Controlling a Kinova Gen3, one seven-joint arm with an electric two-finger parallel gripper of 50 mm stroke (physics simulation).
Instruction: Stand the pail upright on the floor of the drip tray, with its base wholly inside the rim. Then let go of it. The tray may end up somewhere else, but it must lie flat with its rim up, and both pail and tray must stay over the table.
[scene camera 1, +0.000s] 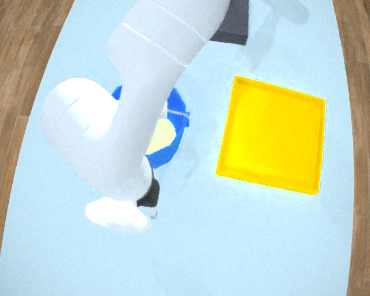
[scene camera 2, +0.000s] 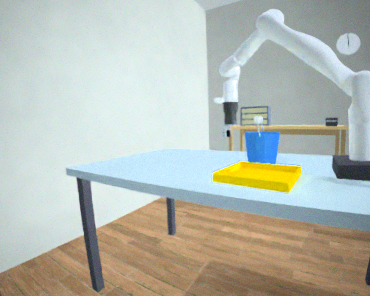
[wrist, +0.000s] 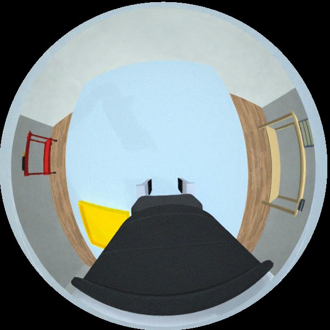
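Where they show: gripper, fingertip midpoint: (scene camera 1: 140, 211) (scene camera 2: 226, 136); arm's base, link origin: (scene camera 2: 362, 158).
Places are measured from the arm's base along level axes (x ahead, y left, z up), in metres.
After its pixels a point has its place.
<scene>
A blue pail (scene camera 1: 178, 145) {x 0.440, y 0.031, z -0.004 m} (scene camera 2: 262, 147) {x 0.402, y 0.030, z 0.027 m} stands upright on the table, partly hidden by the arm in scene camera 1. Its thin handle with a white grip (scene camera 2: 258, 120) {x 0.429, y 0.011, z 0.153 m} stands up above the rim, and its inside bottom looks pale yellow. The yellow drip tray (scene camera 1: 274, 135) {x 0.335, y 0.246, z -0.056 m} (scene camera 2: 257, 176) {x 0.343, y 0.250, z -0.056 m} (wrist: 102, 222) lies flat with its rim up, beside the pail and apart from it. My gripper (scene camera 1: 153, 214) {x 0.607, y 0.005, z 0.070 m} (scene camera 2: 227, 133) {x 0.607, y 0.005, z 0.070 m} (wrist: 164, 183) is open and empty, pointing down above the table, to the left of the pail in scene camera 2. The pail does not show in the wrist view.
The arm's dark base (scene camera 1: 232, 25) {x 0.061, y 0.077, z -0.008 m} (scene camera 2: 352, 167) {x 0.036, y 0.119, z -0.016 m} stands on the light blue table (scene camera 1: 200, 250) {x 0.647, y 0.139, z -0.060 m} (scene camera 2: 135, 170) {x 0.843, y 0.425, z -0.060 m}. Beyond the table are a wooden bench (scene camera 2: 295, 128) (wrist: 274, 165) against the wall and a red chair-like frame (wrist: 47, 156).
</scene>
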